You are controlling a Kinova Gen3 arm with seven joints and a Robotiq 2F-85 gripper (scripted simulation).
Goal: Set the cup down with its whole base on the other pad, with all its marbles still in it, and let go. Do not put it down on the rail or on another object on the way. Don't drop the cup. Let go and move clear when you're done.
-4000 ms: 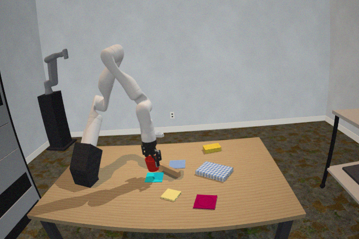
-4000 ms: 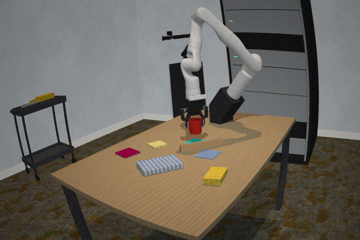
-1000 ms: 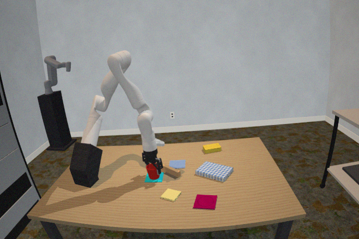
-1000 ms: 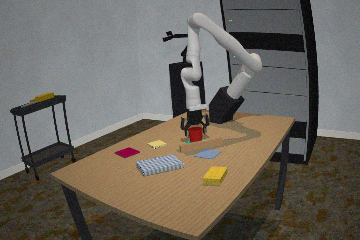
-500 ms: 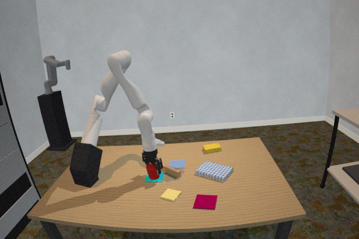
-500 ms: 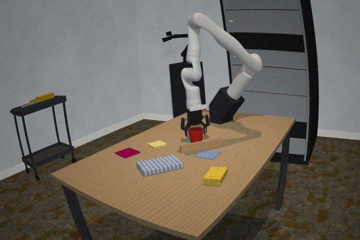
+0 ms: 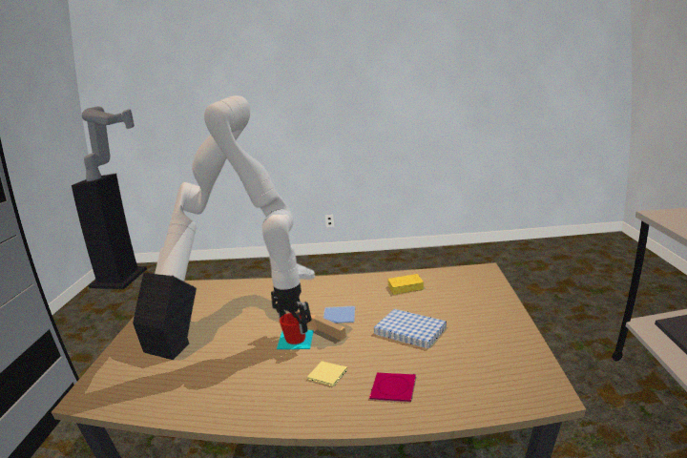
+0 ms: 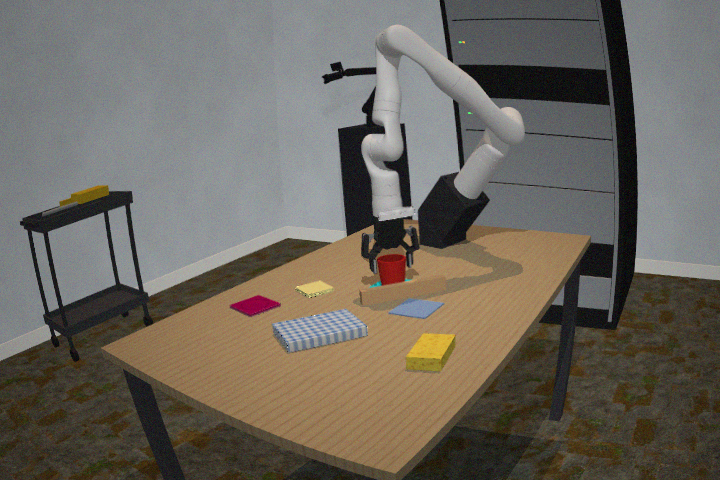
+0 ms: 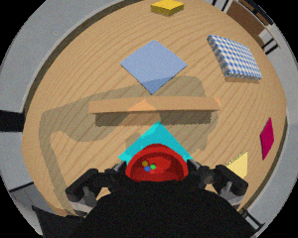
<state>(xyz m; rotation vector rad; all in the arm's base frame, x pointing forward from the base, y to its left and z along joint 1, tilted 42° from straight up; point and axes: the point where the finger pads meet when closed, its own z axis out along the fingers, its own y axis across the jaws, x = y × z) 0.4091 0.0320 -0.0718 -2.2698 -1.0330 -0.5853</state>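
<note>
The red cup lies 3 cm below my hand. Round my hand: wooden rail: 7 cm to the left, 6 cm ahead, 4 cm below.
</note>
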